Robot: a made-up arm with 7 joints.
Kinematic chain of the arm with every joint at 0, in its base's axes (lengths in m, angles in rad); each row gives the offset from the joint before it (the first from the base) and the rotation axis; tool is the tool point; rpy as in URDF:
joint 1: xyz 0 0 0.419 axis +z
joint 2: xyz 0 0 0 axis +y
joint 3: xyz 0 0 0.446 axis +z
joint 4: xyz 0.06 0 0 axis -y
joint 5: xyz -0.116 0 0.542 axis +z
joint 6: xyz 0 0 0 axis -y
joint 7: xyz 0.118 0 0 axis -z
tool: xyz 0 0 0 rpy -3.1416 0 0
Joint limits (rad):
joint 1: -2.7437..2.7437
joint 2: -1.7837..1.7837
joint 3: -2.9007..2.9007
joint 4: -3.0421..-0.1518
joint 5: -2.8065..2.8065
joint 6: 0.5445..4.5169
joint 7: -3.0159..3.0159
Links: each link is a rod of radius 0.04 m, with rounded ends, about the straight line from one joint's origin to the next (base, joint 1, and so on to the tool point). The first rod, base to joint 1, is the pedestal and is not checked.
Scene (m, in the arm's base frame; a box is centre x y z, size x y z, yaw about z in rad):
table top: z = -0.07
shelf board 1: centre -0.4 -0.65 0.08 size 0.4 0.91 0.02 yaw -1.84
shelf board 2: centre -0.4 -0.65 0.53 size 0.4 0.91 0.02 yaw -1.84
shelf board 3: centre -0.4 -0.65 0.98 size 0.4 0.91 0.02 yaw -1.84
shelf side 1: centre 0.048 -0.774 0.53 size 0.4 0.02 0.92 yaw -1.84
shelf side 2: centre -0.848 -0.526 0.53 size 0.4 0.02 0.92 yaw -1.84
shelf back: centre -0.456 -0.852 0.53 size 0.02 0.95 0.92 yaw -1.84
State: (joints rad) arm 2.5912 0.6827 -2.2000 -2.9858 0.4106 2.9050 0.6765
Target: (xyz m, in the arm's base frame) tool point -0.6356 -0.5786 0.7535
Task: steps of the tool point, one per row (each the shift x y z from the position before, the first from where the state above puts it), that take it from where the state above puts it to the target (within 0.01 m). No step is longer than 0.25 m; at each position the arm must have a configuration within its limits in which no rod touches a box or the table.
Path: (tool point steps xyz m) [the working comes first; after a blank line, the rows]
Joints at the target: 0.6072 -0.3986 -2.9007 -1.5965 0.4713 2.6445 0.6765
Straight joint move there: touches shelf side 1.

1: 0.0419 -0.1251 0.0379
2: -0.0090 -0.1474 0.0376
3: -0.0707 -0.1465 0.0360
4: -0.1314 -0.1179 0.0333
5: -0.1790 -0.0631 0.0296
6: -0.2018 0.0111 0.0256
7: -0.1924 0.0929 0.0214
8: -0.1491 0.1678 0.0175
9: -0.0517 -0.1113 0.0157
10: -0.0329 -0.1184 -0.0001
11: -0.0121 -0.1207 -0.0156

